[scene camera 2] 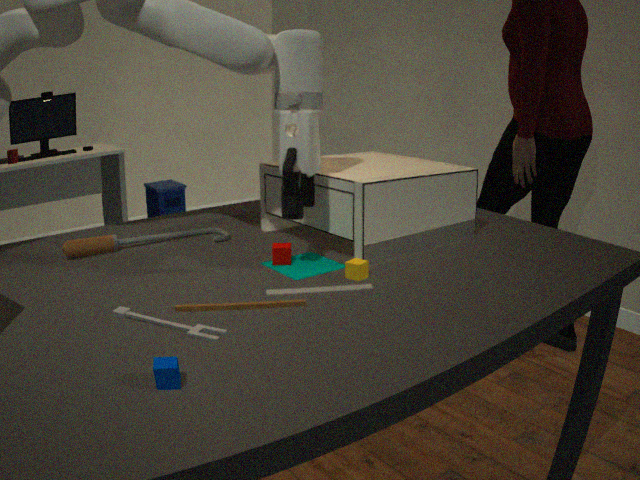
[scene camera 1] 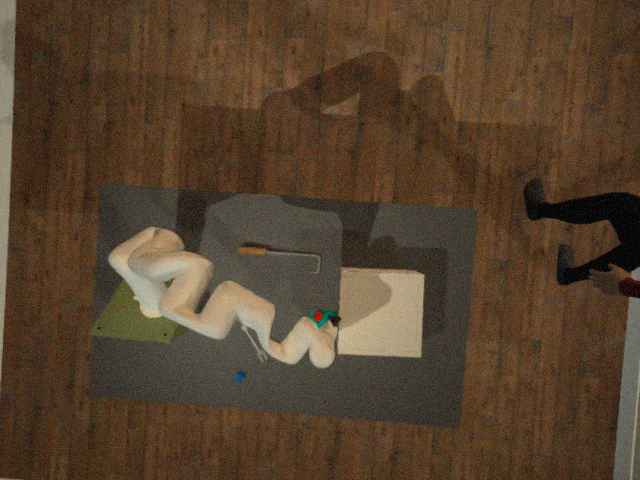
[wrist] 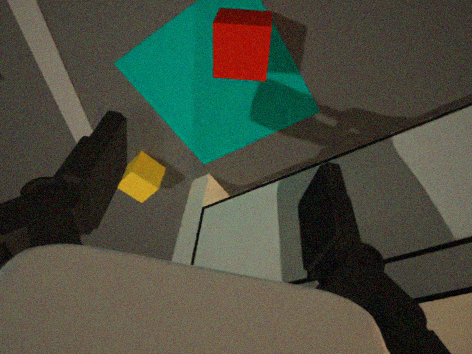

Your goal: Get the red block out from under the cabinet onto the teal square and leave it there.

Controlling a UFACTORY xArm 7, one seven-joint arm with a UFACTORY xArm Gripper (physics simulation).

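Where they show: gripper, fingertip midpoint: (scene camera 2: 299,212) (scene camera 1: 322,326) (wrist: 221,162); arm's base at its link origin: (scene camera 1: 158,302).
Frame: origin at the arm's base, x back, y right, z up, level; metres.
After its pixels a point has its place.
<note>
The red block (scene camera 1: 317,316) @[x -0.598, y -0.027, z -0.084 m] (scene camera 2: 281,254) @[x -0.593, y -0.011, z -0.095 m] (wrist: 241,50) @[x -0.598, y -0.025, z -0.084 m] stands upright on the teal square (scene camera 1: 329,313) @[x -0.644, y -0.039, z -0.112 m] (scene camera 2: 302,269) @[x -0.612, y 0.024, z -0.112 m] (wrist: 185,95) @[x -0.620, y 0.029, z -0.113 m], close to one edge. I cannot tell whether its whole base lies inside. It is outside the cabinet (scene camera 1: 382,333) @[x -0.840, y -0.035, z 0.022 m] (scene camera 2: 418,206) @[x -0.818, y 0.050, z -0.031 m] (wrist: 240,235) @[x -0.686, y 0.012, z -0.037 m], in front of its open side. My gripper (scene camera 2: 299,210) @[x -0.624, y -0.008, z -0.030 m] (wrist: 221,162) @[x -0.624, y -0.008, z -0.030 m] is open and empty. It points down above the table by the cabinet's front, higher than the red block and apart from it. In scene camera 1 the arm partly covers the square and the fingers.
A yellow block (scene camera 2: 356,269) @[x -0.656, y 0.108, z -0.095 m] (wrist: 142,177) @[x -0.657, y 0.085, z -0.089 m] stands by the cabinet's front corner post. A pale strip (scene camera 2: 319,289) @[x -0.591, y 0.114, z -0.112 m] (wrist: 55,70) @[x -0.566, y 0.102, z -0.112 m], a brown stick (scene camera 2: 240,305) @[x -0.468, y 0.126, z -0.107 m], a forked tool (scene camera 1: 254,343) @[x -0.361, y 0.134, z -0.108 m] (scene camera 2: 170,324) @[x -0.365, y 0.144, z -0.108 m], a hooked tool (scene camera 1: 292,253) @[x -0.457, y -0.257, z -0.097 m] (scene camera 2: 160,237) @[x -0.443, y -0.248, z -0.101 m] and a blue block (scene camera 1: 239,376) @[x -0.326, y 0.269, z -0.088 m] (scene camera 2: 166,373) @[x -0.323, y 0.289, z -0.094 m] lie on the table.
</note>
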